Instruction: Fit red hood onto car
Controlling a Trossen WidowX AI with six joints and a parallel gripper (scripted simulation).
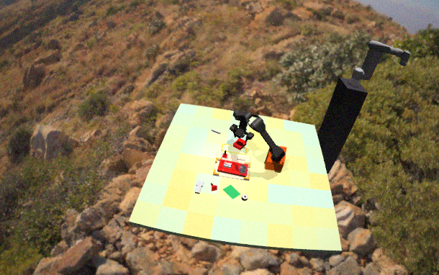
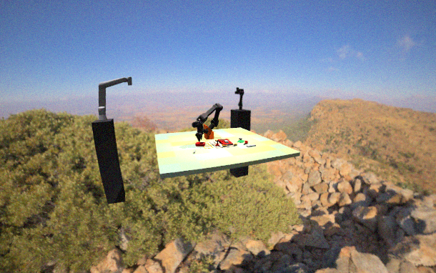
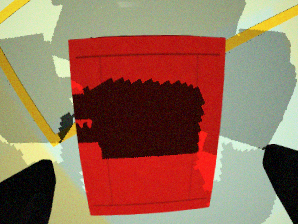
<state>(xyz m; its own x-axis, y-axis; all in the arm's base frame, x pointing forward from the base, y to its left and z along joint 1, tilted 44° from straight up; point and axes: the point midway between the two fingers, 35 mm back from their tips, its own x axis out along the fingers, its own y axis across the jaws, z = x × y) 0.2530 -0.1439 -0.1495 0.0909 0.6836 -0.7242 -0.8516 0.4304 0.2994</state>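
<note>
The red hood is 30 mm below my gripper tip. Also, from my gripper tip: white piece (460 mm to the left, 260 mm ahead, 40 mm below); then white wheel (510 mm to the left, 40 mm below, 40 mm behind); then green flat tile (470 mm to the left, 50 mm below, 50 mm ahead).
</note>
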